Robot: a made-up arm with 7 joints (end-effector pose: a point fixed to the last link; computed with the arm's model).
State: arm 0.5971 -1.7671 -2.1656 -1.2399 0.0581 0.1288 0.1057
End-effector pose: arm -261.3 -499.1 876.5 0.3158 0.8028 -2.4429
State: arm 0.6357 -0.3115 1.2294 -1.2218 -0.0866 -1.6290 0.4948
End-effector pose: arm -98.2 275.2 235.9 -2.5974 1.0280 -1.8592
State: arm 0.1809 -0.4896 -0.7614 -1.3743 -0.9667 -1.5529 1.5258
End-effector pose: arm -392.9 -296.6 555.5 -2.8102 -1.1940 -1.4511
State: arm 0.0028 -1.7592 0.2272 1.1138 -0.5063 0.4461 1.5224
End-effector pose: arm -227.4 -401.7 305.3 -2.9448 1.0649 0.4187
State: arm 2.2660 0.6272 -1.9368 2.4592 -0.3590 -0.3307 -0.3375
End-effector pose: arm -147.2 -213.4 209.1 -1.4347 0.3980 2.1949
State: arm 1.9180 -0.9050 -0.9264 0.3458 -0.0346 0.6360 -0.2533
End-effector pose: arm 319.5 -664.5 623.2 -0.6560 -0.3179 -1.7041
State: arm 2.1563 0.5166 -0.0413 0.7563 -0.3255 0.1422 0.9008
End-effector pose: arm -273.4 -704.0 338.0 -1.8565 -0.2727 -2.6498
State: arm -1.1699 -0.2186 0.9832 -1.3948 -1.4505 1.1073 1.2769
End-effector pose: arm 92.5 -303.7 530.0 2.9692 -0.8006 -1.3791
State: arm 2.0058 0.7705 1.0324 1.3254 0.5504 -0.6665 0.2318
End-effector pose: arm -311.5 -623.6 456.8 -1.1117 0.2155 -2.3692
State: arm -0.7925 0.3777 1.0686 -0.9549 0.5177 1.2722 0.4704
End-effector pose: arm 475.7 -246.6 671.9 -0.6763 -0.5086 -2.2050
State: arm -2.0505 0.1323 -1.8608 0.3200 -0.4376 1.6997 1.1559
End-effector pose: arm -141.2 269.7 728.8 0.0498 -1.4444 -0.1265
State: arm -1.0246 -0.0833 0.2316 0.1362 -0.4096 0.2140 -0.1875
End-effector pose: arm 297.3 341.9 311.9 -1.8339 0.0208 0.7186
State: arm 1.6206 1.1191 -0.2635 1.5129 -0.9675 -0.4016 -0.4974
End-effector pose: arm -509.2 -443.2 452.6 2.9651 0.5447 -1.9701
